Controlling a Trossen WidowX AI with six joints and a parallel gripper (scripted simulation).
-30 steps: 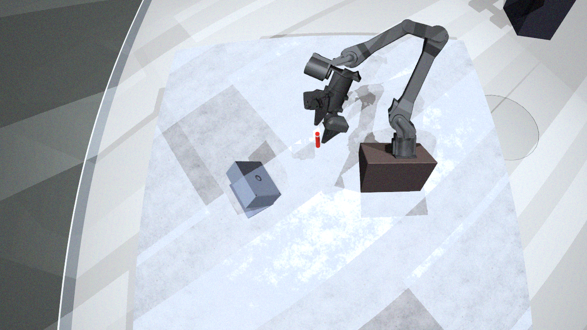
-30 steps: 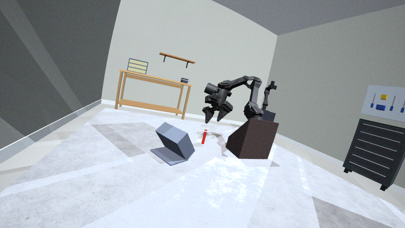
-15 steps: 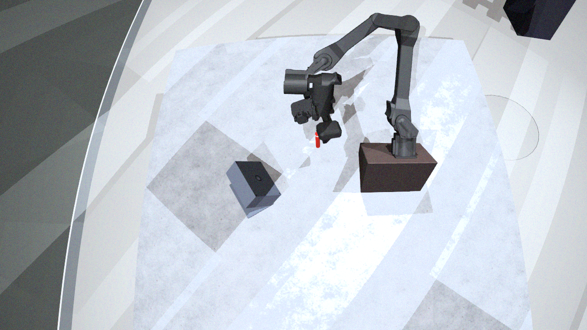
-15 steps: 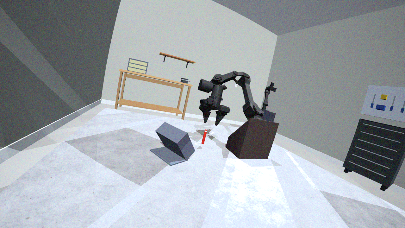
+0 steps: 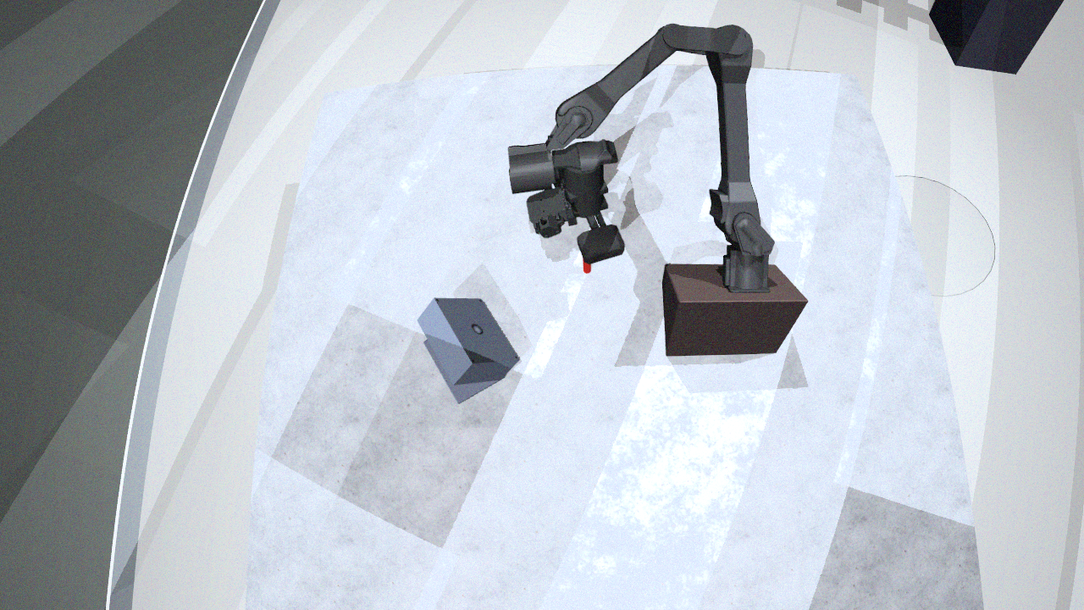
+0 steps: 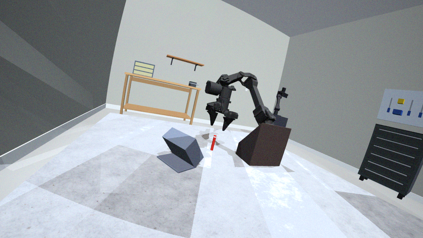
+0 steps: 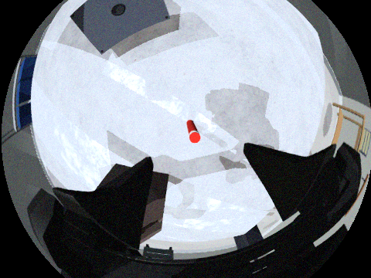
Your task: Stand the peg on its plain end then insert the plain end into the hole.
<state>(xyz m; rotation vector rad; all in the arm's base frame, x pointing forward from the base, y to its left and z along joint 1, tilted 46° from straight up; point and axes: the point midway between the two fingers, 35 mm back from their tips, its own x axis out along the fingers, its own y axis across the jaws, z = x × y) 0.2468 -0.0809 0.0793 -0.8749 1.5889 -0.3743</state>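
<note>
The red peg lies 6 cm below my gripper tip. Round my gripper tip: sloped panel: 19 cm ahead, 16 cm to the left, 6 cm below.
</note>
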